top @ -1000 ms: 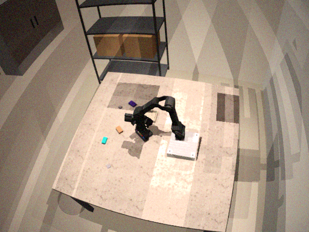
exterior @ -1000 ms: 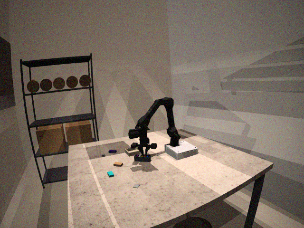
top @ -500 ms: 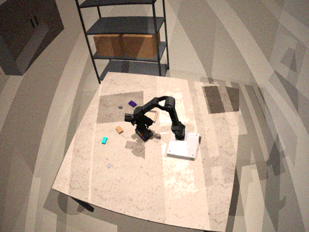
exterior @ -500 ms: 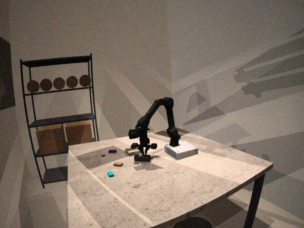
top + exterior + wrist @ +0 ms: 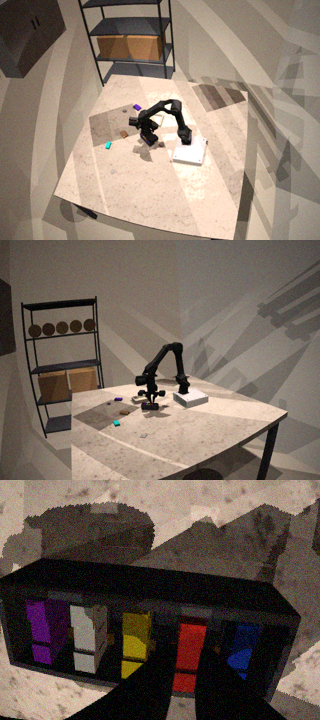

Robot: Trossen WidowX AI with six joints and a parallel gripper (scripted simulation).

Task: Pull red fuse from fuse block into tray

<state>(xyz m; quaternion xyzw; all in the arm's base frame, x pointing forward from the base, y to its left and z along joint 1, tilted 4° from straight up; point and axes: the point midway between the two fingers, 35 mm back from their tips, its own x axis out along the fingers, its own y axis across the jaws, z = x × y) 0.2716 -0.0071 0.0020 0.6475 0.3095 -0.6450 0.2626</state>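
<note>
My gripper tip is 19 cm to the left of the tray and 3 cm above it. Round my gripper tip: teal block 30 cm ahead, 7 cm to the left, 3 cm below; then red fuse 1 cm below; then tan block 20 cm ahead, 4 cm to the right, 3 cm below.
</note>
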